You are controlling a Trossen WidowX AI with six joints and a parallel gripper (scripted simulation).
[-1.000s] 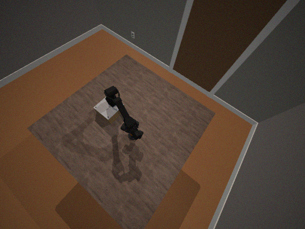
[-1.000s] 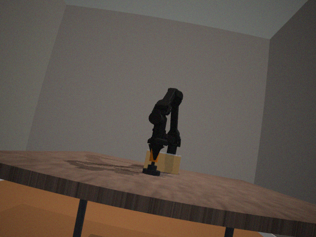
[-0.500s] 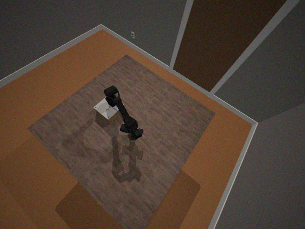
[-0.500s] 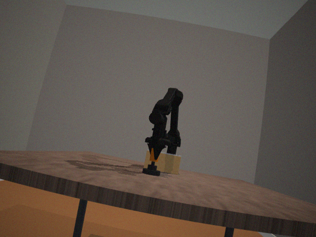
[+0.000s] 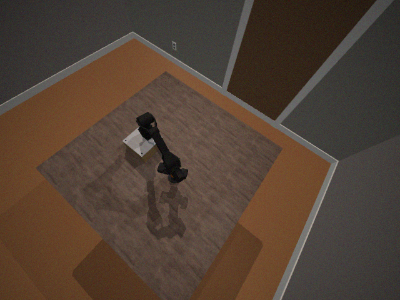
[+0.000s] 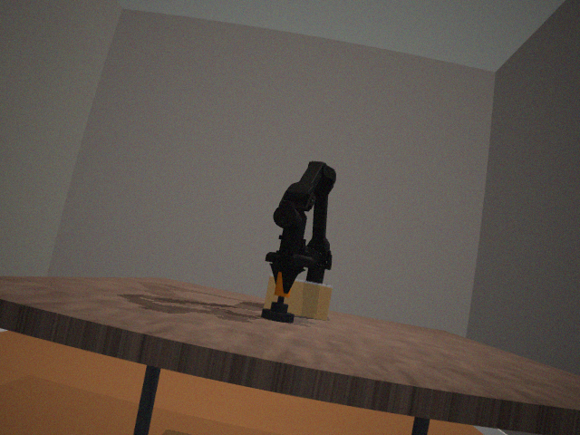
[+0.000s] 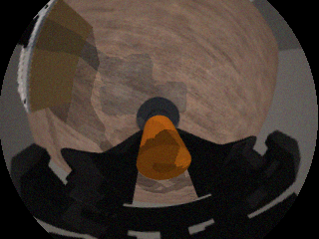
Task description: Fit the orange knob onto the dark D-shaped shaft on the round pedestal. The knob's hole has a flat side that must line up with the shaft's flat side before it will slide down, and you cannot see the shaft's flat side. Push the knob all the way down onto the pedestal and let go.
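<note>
The orange knob is 2 cm above my gripper tip. Round my gripper tip: pedestal: 4 cm below.
</note>
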